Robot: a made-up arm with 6 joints. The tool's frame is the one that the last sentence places.
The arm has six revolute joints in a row. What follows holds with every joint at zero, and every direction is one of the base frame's. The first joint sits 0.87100 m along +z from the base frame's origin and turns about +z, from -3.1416 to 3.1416 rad. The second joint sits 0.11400 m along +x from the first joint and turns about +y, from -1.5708 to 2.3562 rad. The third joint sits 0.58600 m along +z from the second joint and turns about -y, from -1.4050 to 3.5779 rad. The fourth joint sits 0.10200 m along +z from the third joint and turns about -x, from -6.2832 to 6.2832 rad. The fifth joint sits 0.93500 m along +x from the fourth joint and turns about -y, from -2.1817 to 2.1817 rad. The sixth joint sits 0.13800 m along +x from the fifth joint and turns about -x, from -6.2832 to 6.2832 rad. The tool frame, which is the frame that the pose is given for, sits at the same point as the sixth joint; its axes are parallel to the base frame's.
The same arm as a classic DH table. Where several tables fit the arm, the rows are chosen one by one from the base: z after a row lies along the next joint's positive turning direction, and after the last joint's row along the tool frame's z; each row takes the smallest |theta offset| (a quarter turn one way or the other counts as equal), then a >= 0, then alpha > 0; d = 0 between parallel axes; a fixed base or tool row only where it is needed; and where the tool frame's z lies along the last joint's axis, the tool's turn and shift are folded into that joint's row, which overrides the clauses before.
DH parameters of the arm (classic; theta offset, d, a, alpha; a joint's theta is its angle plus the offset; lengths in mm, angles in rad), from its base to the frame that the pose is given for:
joint 1: 0 871 114 -1.5708
joint 2: -1.5708 0 586 3.1416
joint 3: 0 0 102 -1.5708
joint 4: 0 -935 0 1.5708
joint 5: 0 0 0 -1.5708
joint 6: 1.5708 -138 0 1.5708
tool (fixed): -1.5708 0 0 0
Joint limits (rad, base to tool): -3.1416..3.1416 -1.5708..2.3562 -1.405..3.5779 -6.2832..6.2832 -2.1817..2.1817 -6.2832..6.2832

